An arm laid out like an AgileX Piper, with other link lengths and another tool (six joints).
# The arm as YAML. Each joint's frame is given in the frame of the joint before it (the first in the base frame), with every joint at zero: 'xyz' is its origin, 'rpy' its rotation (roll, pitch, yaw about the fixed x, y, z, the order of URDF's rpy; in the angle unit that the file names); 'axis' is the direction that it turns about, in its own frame. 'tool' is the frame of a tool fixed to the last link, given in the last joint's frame.
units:
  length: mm
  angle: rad
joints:
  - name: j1
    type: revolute
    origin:
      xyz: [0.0, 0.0, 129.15]
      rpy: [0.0, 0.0, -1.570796]
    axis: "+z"
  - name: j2
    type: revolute
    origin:
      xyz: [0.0, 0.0, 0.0]
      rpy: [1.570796, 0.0, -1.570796]
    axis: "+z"
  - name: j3
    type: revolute
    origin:
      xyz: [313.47, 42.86, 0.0]
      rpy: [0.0, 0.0, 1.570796]
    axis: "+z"
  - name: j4
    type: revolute
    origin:
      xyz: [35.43, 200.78, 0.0]
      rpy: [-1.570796, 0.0, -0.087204]
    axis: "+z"
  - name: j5
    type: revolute
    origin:
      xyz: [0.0, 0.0, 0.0]
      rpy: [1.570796, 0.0, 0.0]
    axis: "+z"
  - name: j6
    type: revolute
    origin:
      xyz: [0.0, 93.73, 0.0]
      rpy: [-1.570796, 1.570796, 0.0]
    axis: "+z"
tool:
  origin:
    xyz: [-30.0, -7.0, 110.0]
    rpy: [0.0, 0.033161, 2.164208]
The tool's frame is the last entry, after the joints.
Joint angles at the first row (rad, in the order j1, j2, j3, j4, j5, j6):
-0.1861 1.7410 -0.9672 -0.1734 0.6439 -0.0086
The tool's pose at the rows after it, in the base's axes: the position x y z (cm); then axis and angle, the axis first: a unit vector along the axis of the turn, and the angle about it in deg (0 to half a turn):
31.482, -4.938, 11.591, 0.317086, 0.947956, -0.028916, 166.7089
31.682, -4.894, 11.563, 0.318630, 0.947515, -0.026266, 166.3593
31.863, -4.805, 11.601, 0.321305, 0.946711, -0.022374, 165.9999
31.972, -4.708, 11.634, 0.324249, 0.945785, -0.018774, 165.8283
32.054, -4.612, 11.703, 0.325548, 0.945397, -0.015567, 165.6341
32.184, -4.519, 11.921, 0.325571, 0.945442, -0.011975, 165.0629
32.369, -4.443, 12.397, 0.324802, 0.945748, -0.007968, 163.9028
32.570, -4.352, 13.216, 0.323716, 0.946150, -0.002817, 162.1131
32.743, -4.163, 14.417, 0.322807, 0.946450, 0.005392, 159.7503
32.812, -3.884, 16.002, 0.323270, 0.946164, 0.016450, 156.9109
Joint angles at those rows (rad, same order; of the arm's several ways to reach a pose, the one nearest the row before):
-0.1861 1.7460 -0.9672 -0.1733 0.6338 -0.0065
-0.1861 1.7486 -0.9672 -0.1688 0.6242 -0.0057
-0.1862 1.7491 -0.9672 -0.1603 0.6162 -0.0058
-0.1861 1.7491 -0.9672 -0.1513 0.6119 -0.0059
-0.1861 1.7477 -0.9672 -0.1425 0.6086 -0.0094
-0.1861 1.7422 -0.9672 -0.1338 0.6026 -0.0157
-0.1861 1.7294 -0.9672 -0.1260 0.5937 -0.0229
-0.1861 1.7067 -0.9672 -0.1168 0.5836 -0.0320
-0.1861 1.6727 -0.9672 -0.0991 0.5734 -0.0471
-0.1862 1.6273 -0.9672 -0.0739 0.5659 -0.0647

